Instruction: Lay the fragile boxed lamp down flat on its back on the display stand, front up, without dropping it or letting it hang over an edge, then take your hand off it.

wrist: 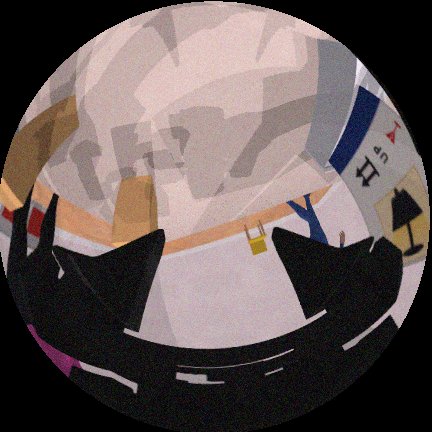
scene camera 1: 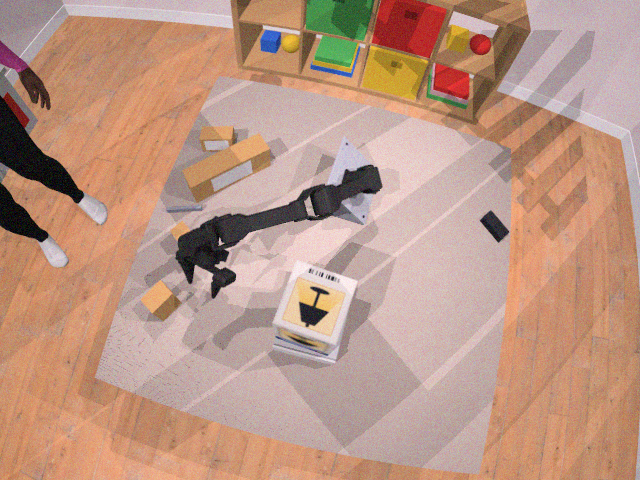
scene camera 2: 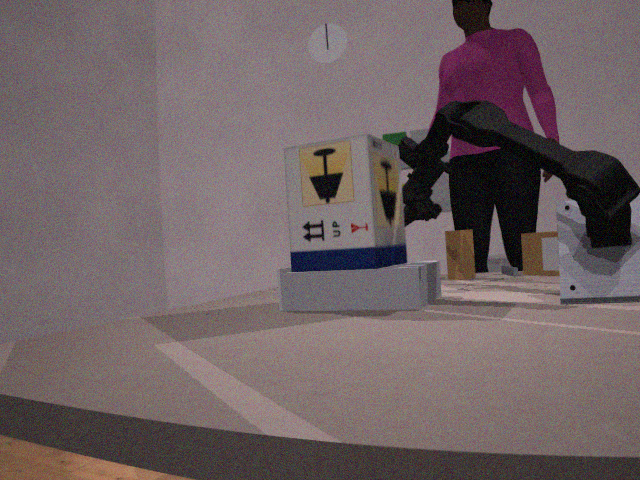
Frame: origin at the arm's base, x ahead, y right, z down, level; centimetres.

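Seen in the pictures: gripper, fingertip midpoint: (wrist: 219,233) (scene camera 1: 201,290); arm's base at its link origin: (scene camera 1: 349,181) (scene camera 2: 609,232).
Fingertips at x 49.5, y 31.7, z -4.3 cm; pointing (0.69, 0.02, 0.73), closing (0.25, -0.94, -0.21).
Pixels of each thing's top centre, then the offset from my fingertips to it. Level surfaces: height alone.
- boxed lamp at its top centre: (scene camera 2: 343,146) (scene camera 1: 315,301) dy -32.3, dx -2.9, dz -15.5 cm
- long carton at its top centre: (scene camera 1: 225,159) dy +10.4, dx -45.7, dz +3.8 cm
- small carton at its top centre: (scene camera 1: 216,132) dy +19.4, dx -57.4, dz +6.8 cm
- wooden block at its top centre: (wrist: 138,249) (scene camera 1: 156,296) dy +13.9, dx +5.8, dz +2.8 cm
- grey bar at its top centre: (scene camera 2: 509,266) (scene camera 1: 183,207) dy +20.9, dx -28.0, dz +12.6 cm
- mat at its surface level: dz +14.9 cm
- black block at its top centre: (scene camera 1: 496,224) dy -88.5, dx -55.0, dz +11.3 cm
The boxed lamp (scene camera 1: 315,289) (scene camera 2: 336,214) (wrist: 367,195) is a white box with yellow lamp pictures and a dark blue band around its bottom. It rests on the low grey display stand (scene camera 1: 302,353) (scene camera 2: 351,290) (wrist: 332,100), with a lamp picture and a barcode facing up. On the side seen in scene camera 2, the lamp picture is upside down and the arrows point left. The box looks level, within the stand's visible edges. My gripper (scene camera 1: 202,288) (wrist: 219,233) is open and empty, beside the box and apart from it. The far side of the box is hidden.
A long carton (scene camera 1: 227,167), a small carton (scene camera 1: 217,136), a wooden block (scene camera 1: 160,300) and a grey bar (scene camera 1: 184,208) lie on the mat (scene camera 1: 439,439). A black block (scene camera 1: 494,226) lies at its right. A person (scene camera 1: 25,155) (scene camera 2: 491,77) stands beyond the mat.
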